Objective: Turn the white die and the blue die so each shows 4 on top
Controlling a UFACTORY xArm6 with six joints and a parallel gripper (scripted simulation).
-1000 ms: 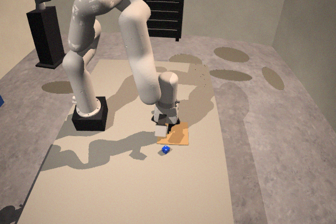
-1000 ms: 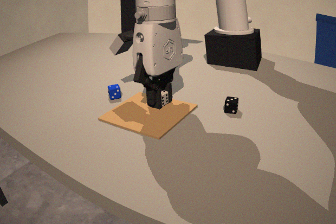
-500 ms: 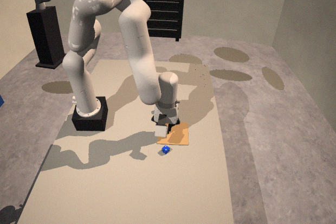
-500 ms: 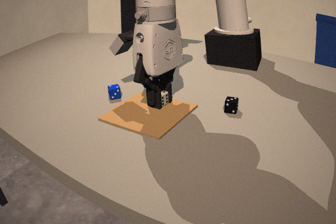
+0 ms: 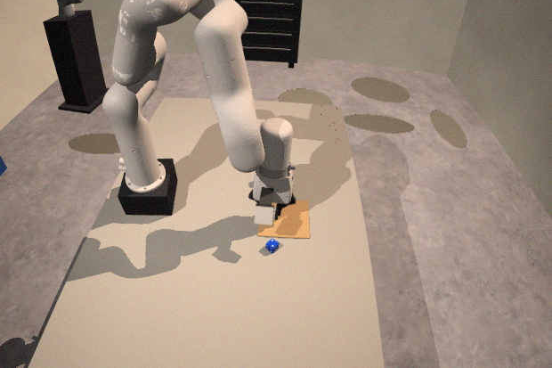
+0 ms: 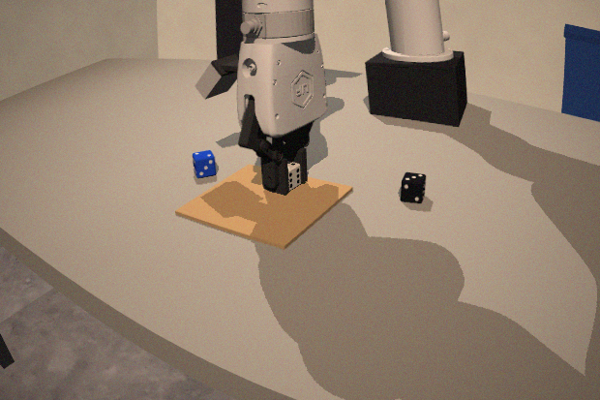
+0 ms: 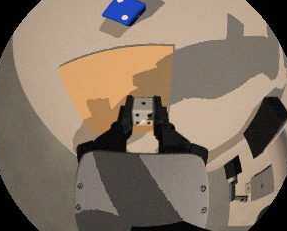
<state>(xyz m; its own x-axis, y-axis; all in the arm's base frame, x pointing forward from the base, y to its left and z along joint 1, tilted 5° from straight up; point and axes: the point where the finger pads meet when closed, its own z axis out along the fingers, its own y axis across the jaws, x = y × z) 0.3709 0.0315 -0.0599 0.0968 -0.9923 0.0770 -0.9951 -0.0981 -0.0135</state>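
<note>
The white die is 10 mm below my hand. The rest, counted from my hand: blue die (30 mm ahead, 110 mm to the right, 10 mm below); then orange mat (40 mm ahead, 20 mm below); then black die (70 mm behind, 130 mm to the left, 10 mm below).
</note>
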